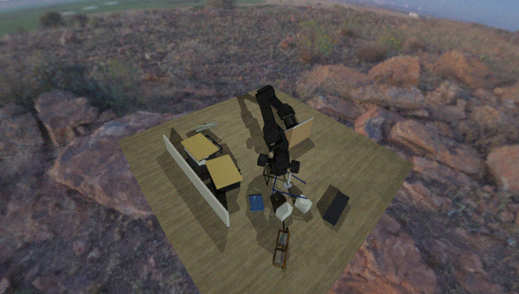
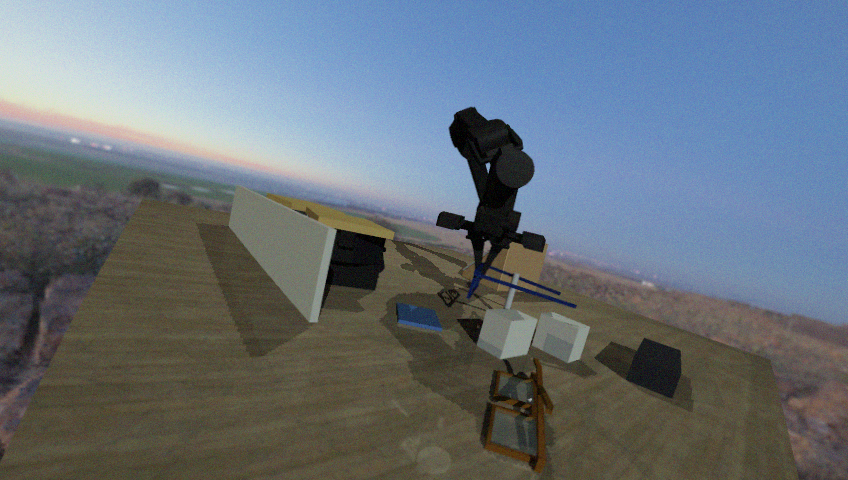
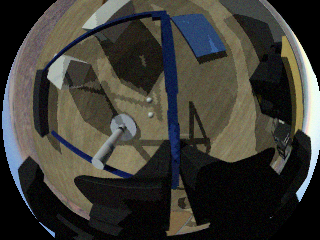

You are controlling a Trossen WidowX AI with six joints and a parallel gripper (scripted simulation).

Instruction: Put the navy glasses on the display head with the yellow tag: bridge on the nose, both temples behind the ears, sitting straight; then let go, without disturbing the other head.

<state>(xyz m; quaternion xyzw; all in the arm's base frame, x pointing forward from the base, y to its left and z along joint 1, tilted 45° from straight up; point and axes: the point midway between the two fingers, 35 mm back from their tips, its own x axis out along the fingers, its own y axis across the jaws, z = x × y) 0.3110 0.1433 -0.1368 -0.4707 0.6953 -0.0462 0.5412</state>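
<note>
My gripper tip is now 4 cm past the grey post, 5 cm to the right of it and 4 cm above it. Round my gripper tip: blue pad: 15 cm ahead, 3 cm to the left, 6 cm below; then black box: 12 cm behind, 29 cm to the left, 4 cm below; then long white wall: 32 cm ahead, 25 cm to the right.
</note>
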